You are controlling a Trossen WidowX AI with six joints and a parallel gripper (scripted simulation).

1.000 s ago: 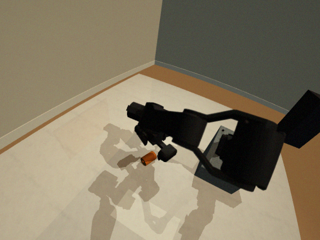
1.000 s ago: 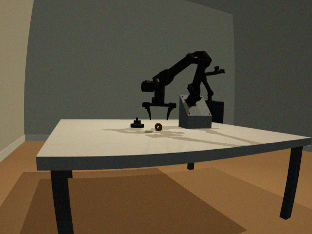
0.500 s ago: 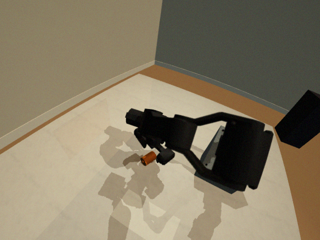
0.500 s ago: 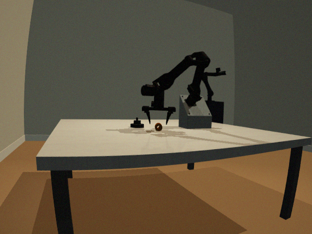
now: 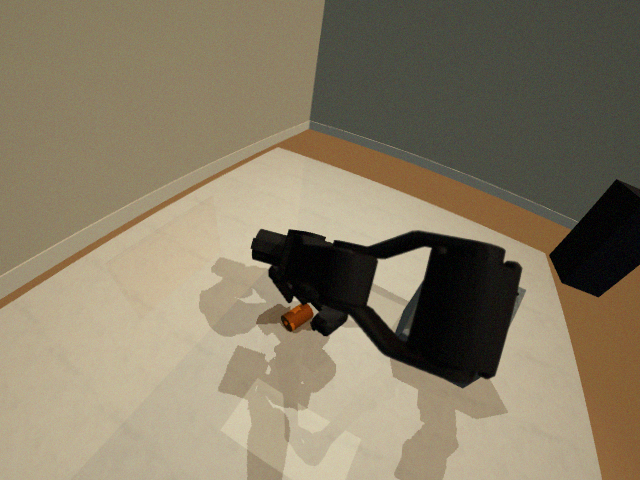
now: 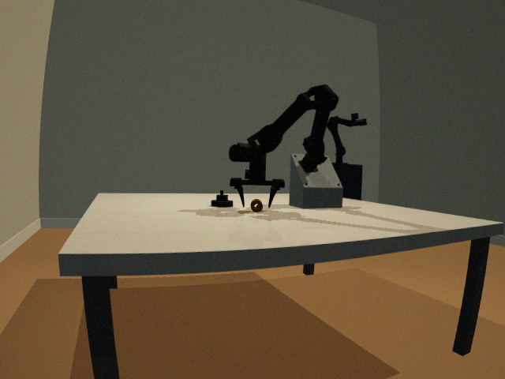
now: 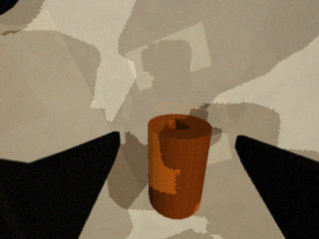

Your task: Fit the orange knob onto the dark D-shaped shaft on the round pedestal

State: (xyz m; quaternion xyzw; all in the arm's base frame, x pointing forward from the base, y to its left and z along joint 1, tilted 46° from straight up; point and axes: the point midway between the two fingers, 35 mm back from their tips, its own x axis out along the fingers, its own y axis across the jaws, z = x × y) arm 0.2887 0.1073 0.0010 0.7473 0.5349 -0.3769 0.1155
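The orange knob lies 10 mm to the left of my gripper tip, 10 mm ahead of it and 10 mm above it. The rest, counted from my gripper tip: pedestal 160 mm to the right, 60 mm ahead, 20 mm above.
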